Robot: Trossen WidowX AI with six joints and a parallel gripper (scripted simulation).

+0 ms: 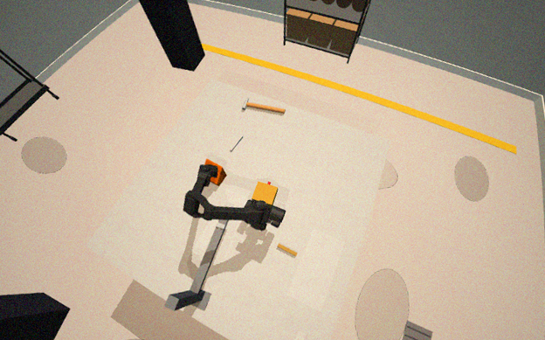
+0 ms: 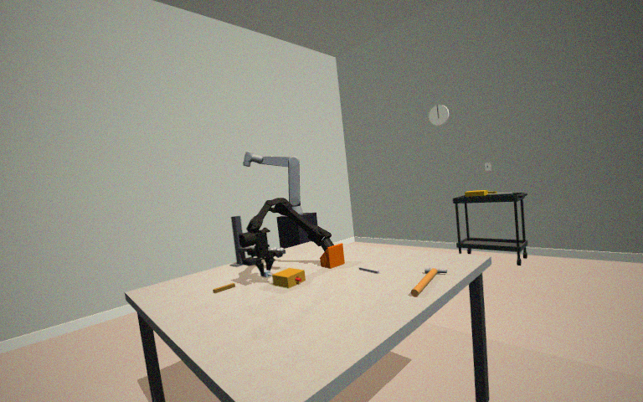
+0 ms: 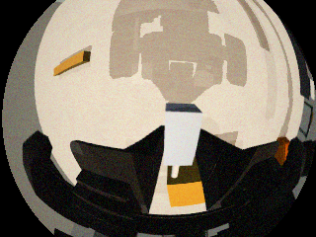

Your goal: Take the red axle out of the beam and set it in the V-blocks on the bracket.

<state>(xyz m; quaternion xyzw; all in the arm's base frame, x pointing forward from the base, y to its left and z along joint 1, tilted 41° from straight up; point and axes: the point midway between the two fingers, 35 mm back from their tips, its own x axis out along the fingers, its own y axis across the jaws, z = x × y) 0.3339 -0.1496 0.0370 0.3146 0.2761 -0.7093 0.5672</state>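
My gripper tip is 40 mm past the yellow beam, 120 mm to the right of it and 10 mm above it. The rest, counted from my gripper tip: short wooden stick (160 mm ahead, 110 mm to the right, 30 mm below).
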